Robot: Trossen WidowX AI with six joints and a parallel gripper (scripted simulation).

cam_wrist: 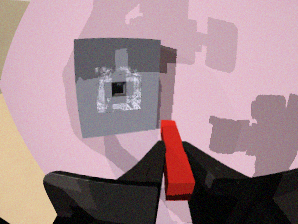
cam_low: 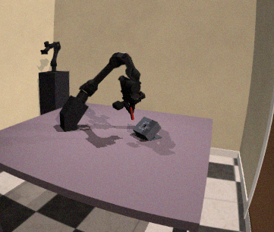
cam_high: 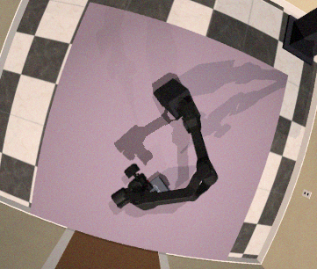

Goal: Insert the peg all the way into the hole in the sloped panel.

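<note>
My hand is 3 cm above the red peg and 1 cm to the right of it.
</note>
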